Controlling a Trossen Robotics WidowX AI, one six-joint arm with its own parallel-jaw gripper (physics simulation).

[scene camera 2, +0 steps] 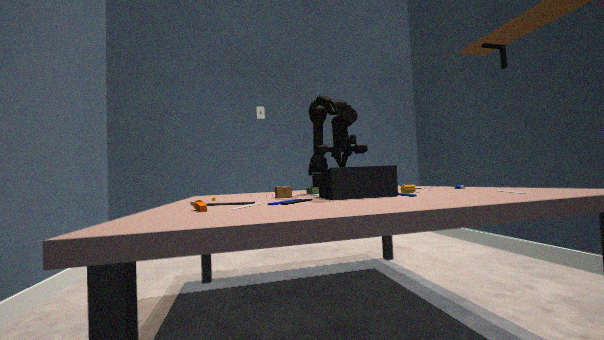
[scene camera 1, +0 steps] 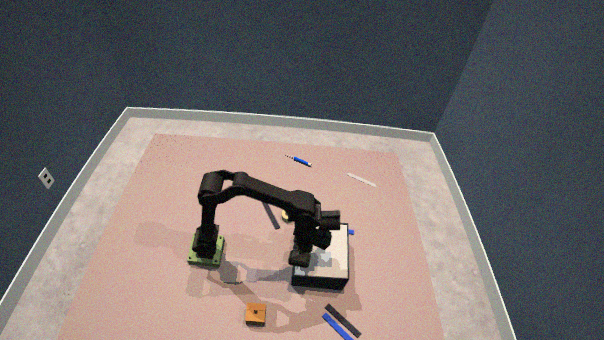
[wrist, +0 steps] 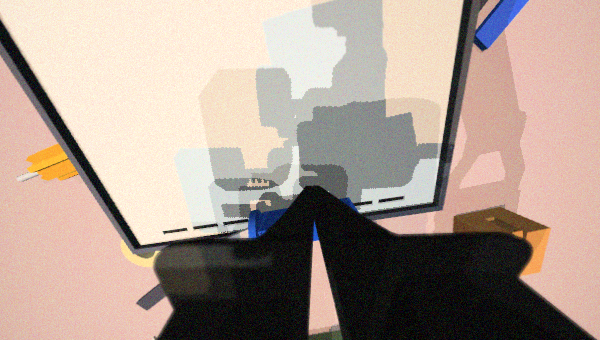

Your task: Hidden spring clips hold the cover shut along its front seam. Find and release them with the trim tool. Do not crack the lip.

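Seen in the pictures: gripper, between the fingertips: (scene camera 1: 304, 252) (wrist: 312, 192); arm's base, origin of its link: (scene camera 2: 318, 186) (scene camera 1: 206, 250).
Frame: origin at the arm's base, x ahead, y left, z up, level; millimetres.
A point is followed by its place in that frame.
The black box with its pale cover (scene camera 1: 337, 255) {y 3, x 459, z 65 mm} (scene camera 2: 362, 182) {y 16, x 498, z 21 mm} (wrist: 125, 100) {y 96, x 416, z 61 mm} stands on the table. In the wrist view, short black slots (wrist: 391, 199) {y -49, x 325, z 52 mm} (wrist: 174, 231) {y 109, x 329, z 52 mm} run along the cover's edge nearest my fingers. My gripper (scene camera 2: 343, 166) {y 6, x 345, z 61 mm} (wrist: 312, 192) {y 6, x 345, z 61 mm} is shut, with nothing between the fingers, its tips over the slotted edge. Whether the tips touch the cover cannot be told. A blue handle (wrist: 272, 221) {y 33, x 335, z 71 mm} lies at this edge, behind and below the fingers, which hide its middle. Whether a blade extends from it is hidden. No clips show, and I see no crack in the visible lip.
An orange block (scene camera 1: 256, 312) {y -200, x 210, z 1 mm} (wrist: 537, 252) {y -225, x 210, z 15 mm} stands near the box. A blue bar (scene camera 1: 337, 327) {y -222, x 476, z -24 mm} (wrist: 500, 22) {y -194, x 443, z -24 mm} lies beside a dark bar (scene camera 1: 343, 320) {y -197, x 496, z -24 mm}. A yellow clamp-like thing (scene camera 2: 408, 188) {y 232, x 411, z -11 mm} (wrist: 52, 162) {y 239, x 393, z 2 mm} lies beside the box. A blue-handled tool (scene camera 1: 302, 161) {y 525, x 322, z -19 mm} and white strip (scene camera 1: 361, 180) {y 454, x 604, z -30 mm} lie farther back.
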